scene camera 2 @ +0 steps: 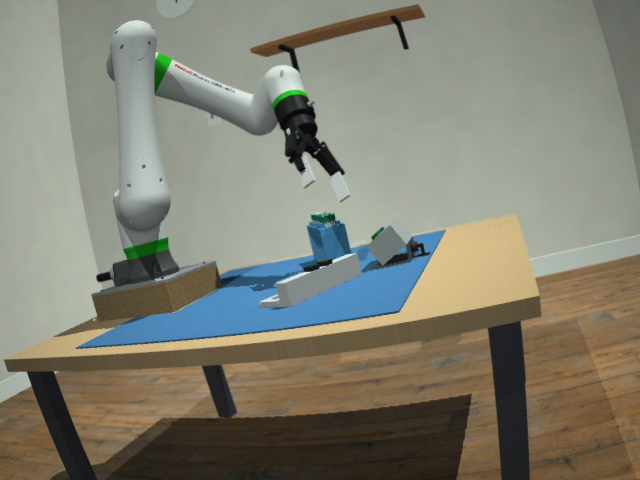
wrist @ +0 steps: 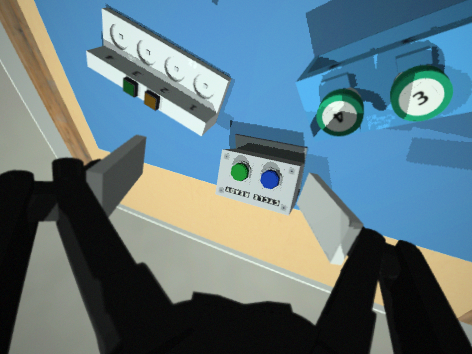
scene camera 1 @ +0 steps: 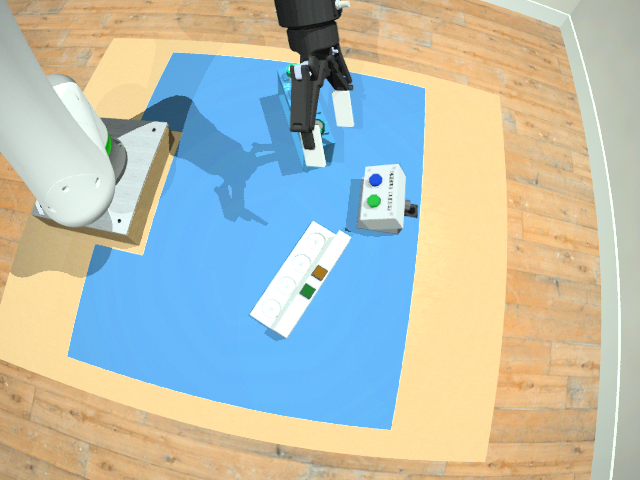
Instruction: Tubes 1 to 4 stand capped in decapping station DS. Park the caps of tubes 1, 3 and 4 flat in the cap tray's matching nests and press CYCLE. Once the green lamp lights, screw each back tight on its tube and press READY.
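Frame: origin at the arm's base, x right, y ahead, z up, level; metres.
Seen in the pictures: gripper, fingertip midpoint: (scene camera 2: 327, 191) (wrist: 227, 172) (scene camera 1: 332, 143); arm's base, origin of the base link: (scene camera 2: 153, 277).
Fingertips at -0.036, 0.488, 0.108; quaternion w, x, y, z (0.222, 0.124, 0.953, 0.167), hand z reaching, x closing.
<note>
Offsets run from my fingertips to a thing's top centre, as dx, dy, dz. Level surfaces: height alone.
The translucent blue decapping station {-0.143, -0.064, -0.074} (scene camera 1: 329, 149) (scene camera 2: 329, 242) stands at the back of the mat. Green-rimmed cap 4 {-0.071, -0.032, -0.056} (wrist: 340, 115) and cap 3 {-0.119, -0.053, -0.056} (wrist: 421, 93) sit on it in the wrist view; caps 1 and 2 are outside that view. The white cap tray {+0.196, -0.025, -0.124} (scene camera 1: 336, 245) (scene camera 2: 320, 281) (wrist: 195, 117) has empty round nests. Its green lamp {+0.226, -0.008, -0.124} (scene camera 1: 307, 290) (wrist: 130, 86) and amber lamp {+0.190, +0.009, -0.124} (scene camera 1: 320, 272) (wrist: 152, 100) look dark. My gripper (scene camera 1: 330, 144) (scene camera 2: 325, 191) (wrist: 227, 172) is wide open and empty, above the station. The button box carries a green button {+0.044, +0.095, -0.102} (scene camera 1: 373, 200) (wrist: 239, 171) and a blue button {-0.001, +0.096, -0.102} (scene camera 1: 375, 179) (wrist: 270, 179).
The tilted white button box {+0.022, +0.118, -0.093} (scene camera 1: 385, 222) (scene camera 2: 391, 245) (wrist: 225, 175) stands near the mat's edge, between the tray's near end and the station. The robot's base block (scene camera 1: 149, 191) (scene camera 2: 155, 294) stands at the left. The blue mat {dz -0.177} (scene camera 1: 232, 356) (scene camera 2: 222, 320) lies on the wooden table {dz -0.180} (scene camera 1: 454, 310) (scene camera 2: 465, 279).
</note>
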